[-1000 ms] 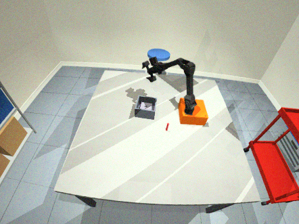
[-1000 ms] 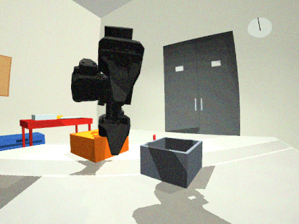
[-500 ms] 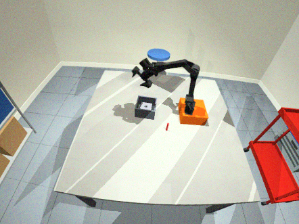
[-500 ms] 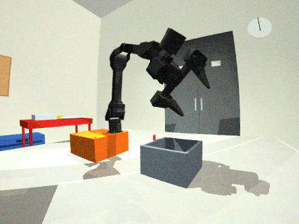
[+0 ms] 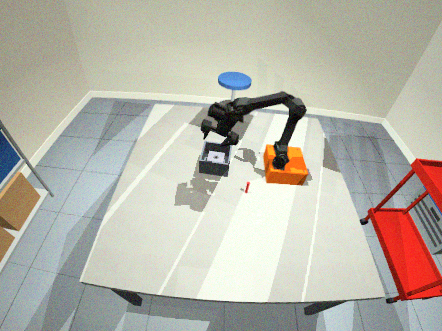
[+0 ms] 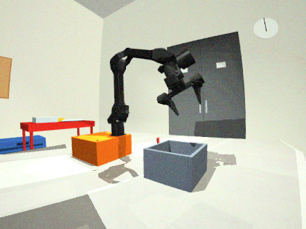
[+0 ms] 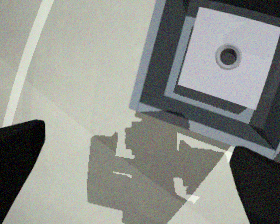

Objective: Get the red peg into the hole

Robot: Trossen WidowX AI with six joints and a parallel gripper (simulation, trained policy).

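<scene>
Now: gripper tip 21 cm past the red peg, 18 cm above it and 10 cm to the right of it. Round my gripper tip: plate 17 cm below, 6 cm to the right, 2 cm behind; then grey box 19 cm below, 6 cm to the right, 2 cm behind.
</scene>
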